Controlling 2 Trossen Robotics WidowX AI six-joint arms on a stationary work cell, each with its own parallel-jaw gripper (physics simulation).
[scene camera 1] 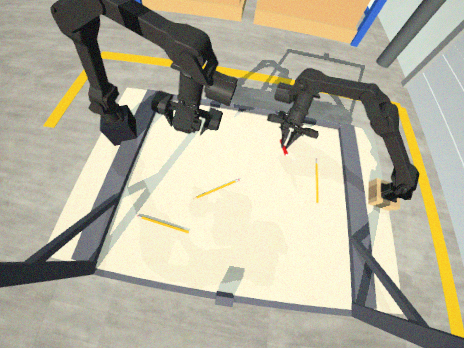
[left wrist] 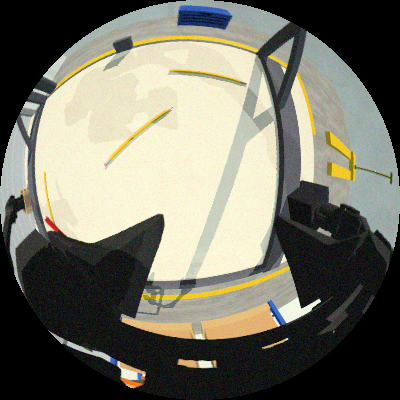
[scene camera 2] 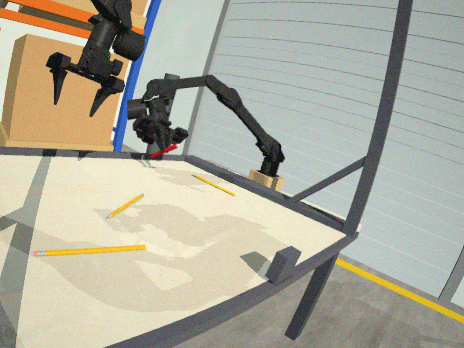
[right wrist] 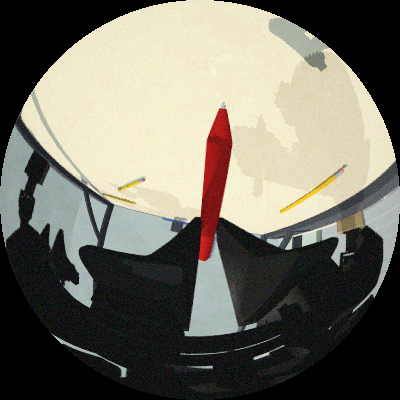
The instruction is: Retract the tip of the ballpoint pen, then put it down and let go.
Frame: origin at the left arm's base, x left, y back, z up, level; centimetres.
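Where they show: left gripper, fingertip midpoint: (left wrist: 222,220) (scene camera 2: 73,111) (right wrist: 53,225); right gripper, fingertip midpoint: (scene camera 1: 283,148) (left wrist: 58,229) (scene camera 2: 165,151) (right wrist: 207,222); left arm's base, origin of the base link: (scene camera 1: 113,116) (left wrist: 320,212); right arm's base, origin of the base link: (scene camera 1: 388,192) (scene camera 2: 268,174) (right wrist: 352,230).
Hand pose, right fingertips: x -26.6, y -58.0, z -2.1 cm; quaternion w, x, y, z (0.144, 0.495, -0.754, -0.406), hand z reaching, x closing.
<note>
Each offset is from my right fingertips to the centre of the thing.
A red ballpoint pen {dx +1.0, dy -0.6, dz -0.4 cm} (scene camera 1: 284,149) (scene camera 2: 166,150) (left wrist: 53,224) (right wrist: 217,165) is held above the table, near its far edge in the scene views. In the right wrist view its tapered end points up the picture, and a small grey point sticks out of it. My right gripper (right wrist: 207,222) is shut on the pen near its other end, which shows between the fingers. Whether a button shows there I cannot tell. My left gripper (scene camera 2: 73,110) (left wrist: 222,220) is wide open and empty, high above the table, to the left of the pen in scene camera 2.
Yellow pencils lie apart on the table: one in the middle (scene camera 1: 218,188) (scene camera 2: 126,206), one lower left (scene camera 1: 164,224) (scene camera 2: 90,250), and one at the right (scene camera 1: 317,181) (scene camera 2: 214,185). Dark frame bars edge the table, with a small grey block {dx -40.9, dy +33.1, dz -5.5 cm} (scene camera 1: 224,298) (scene camera 2: 284,265) on the near edge.
</note>
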